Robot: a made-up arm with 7 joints.
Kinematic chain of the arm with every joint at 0, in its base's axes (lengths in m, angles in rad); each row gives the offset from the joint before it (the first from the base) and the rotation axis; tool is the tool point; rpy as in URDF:
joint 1: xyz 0 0 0.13 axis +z
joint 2: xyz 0 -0.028 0.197 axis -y
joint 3: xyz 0 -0.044 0.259 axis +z
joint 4: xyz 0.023 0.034 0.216 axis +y
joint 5: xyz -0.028 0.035 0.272 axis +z
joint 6: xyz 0 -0.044 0.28 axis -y
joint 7: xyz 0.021 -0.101 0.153 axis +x
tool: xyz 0 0 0 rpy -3.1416 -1.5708 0
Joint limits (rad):
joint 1: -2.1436..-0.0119
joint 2: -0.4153..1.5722
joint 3: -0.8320..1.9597
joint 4: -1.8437..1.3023
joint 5: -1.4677..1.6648
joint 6: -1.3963..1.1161
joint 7: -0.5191..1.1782
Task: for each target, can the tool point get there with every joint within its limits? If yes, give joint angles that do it. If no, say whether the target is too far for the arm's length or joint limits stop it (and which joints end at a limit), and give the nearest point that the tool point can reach.
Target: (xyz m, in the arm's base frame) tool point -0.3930 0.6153 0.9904
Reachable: yes | joints -1.3711 1.3402 -0.1588 0.8388 -0.2771 -1.1694 0.8831
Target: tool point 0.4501 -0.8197 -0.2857
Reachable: no: joint limits stop it (at a limit: joint 1, joint 2, joint 4, joint 5) | nearest point -0.1225 -0.5432 -0.0636 | short by 0.674 m
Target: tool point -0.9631 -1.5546 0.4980
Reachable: no: too far | nearest point -0.6950 -0.7363 0.4512 | short by 0.862 m
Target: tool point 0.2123 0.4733 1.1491
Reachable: yes | joints -0.7456 0.5968 0.9219 0.9149 1.0716 -0.5111 -0.3139
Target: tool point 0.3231 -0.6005 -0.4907
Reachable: no: joint limits stop it (at a limit: joint 1, joint 2, joint 4, joint 5) | nearest point -0.1208 -0.4016 -0.1894 | short by 0.572 m
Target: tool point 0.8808 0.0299 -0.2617
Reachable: no: joint limits stop it (at a limit: joint 1, joint 2, joint 3, joint 4, joint 5) | nearest point 0.7550 0.1698 -0.0787 | short by 0.262 m
